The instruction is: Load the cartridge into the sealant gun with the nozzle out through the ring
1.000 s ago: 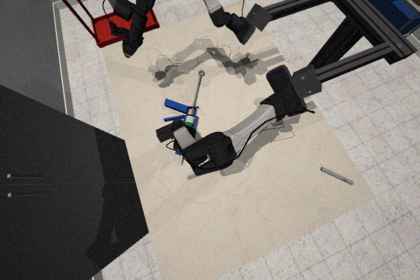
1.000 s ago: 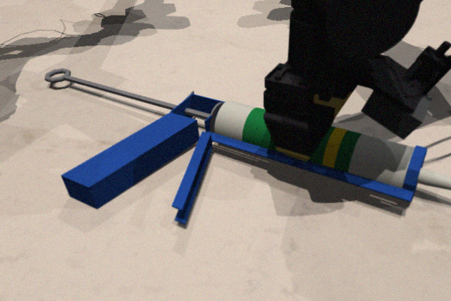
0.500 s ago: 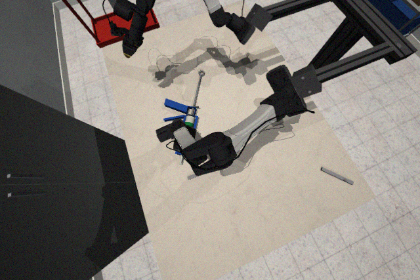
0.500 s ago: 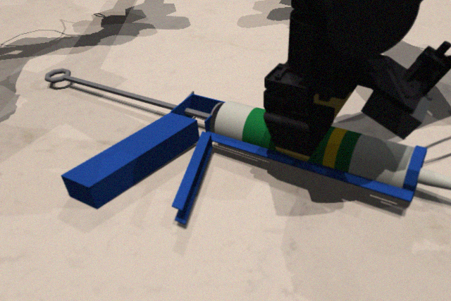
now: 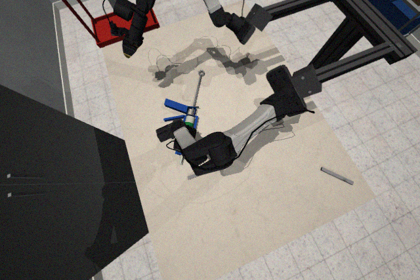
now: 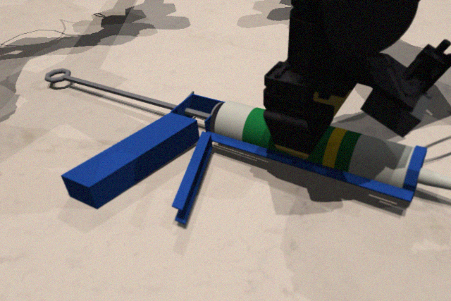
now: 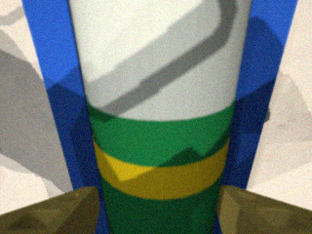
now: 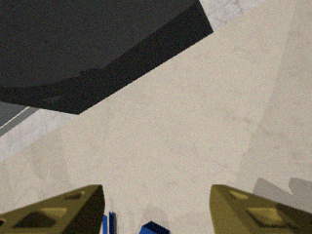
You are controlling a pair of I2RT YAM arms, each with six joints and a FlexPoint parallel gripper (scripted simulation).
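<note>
Now: the cartridge 20 mm to the left of my left hand, 10 mm below it and 10 mm ahead of it. Round my left hand: plunger rod 220 mm to the right, 160 mm behind, 20 mm below; thumb plate 140 mm to the right, 100 mm behind, 20 mm below.
</note>
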